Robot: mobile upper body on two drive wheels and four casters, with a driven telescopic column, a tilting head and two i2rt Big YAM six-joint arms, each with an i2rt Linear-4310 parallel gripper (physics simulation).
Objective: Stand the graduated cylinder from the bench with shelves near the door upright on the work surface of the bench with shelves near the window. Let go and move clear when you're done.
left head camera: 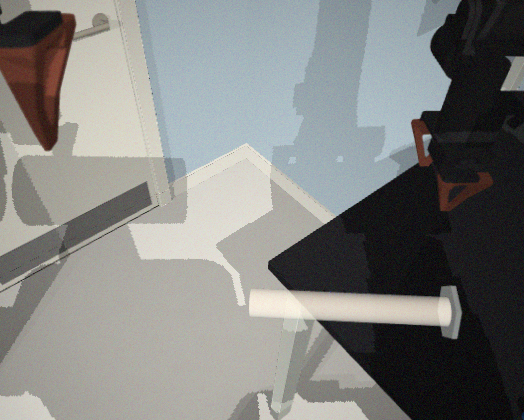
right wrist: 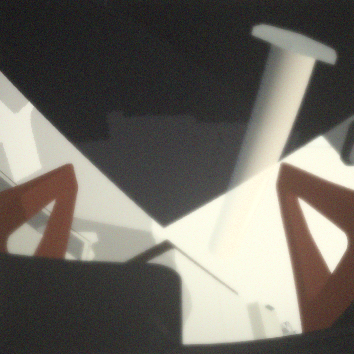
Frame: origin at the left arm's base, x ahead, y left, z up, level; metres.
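Seen in the pictures: right gripper, fingertip midpoint: (left head camera: 433,187) (right wrist: 176,173).
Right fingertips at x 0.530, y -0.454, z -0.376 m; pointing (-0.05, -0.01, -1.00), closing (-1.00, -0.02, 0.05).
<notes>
Offsets run from my right fingertips to a thing's top centre. "pt": to the spot under its first point. Level surfaces: height alone.
The graduated cylinder (left head camera: 350,307) (right wrist: 270,125), a pale tube with a grey-green hexagonal foot, lies on its side on the black bench top @[dz -0.198 m] (left head camera: 320,260) (right wrist: 165,60). Its open end sticks out past the bench edge. My right gripper (left head camera: 435,185) (right wrist: 176,173) is open with nothing between its fingers. In the left head camera it is above the cylinder's foot in the picture, apart from it. My left gripper (left head camera: 47,142) is open at the upper left, with one finger showing, far from the cylinder. Shelves and the window bench do not show.
A door (left head camera: 100,90) with a handle @[pt dx +0.840, dy +0.741, dz -0.186 m] (left head camera: 92,31) and a dark lower strip is at the left, beside a blue wall (left head camera: 225,65). A pale bench leg @[pt dx -0.029, dy +0.176, dz -0.607 m] (left head camera: 287,365) stands below the bench corner on the grey floor @[dz -1.111 m] (left head camera: 150,325).
</notes>
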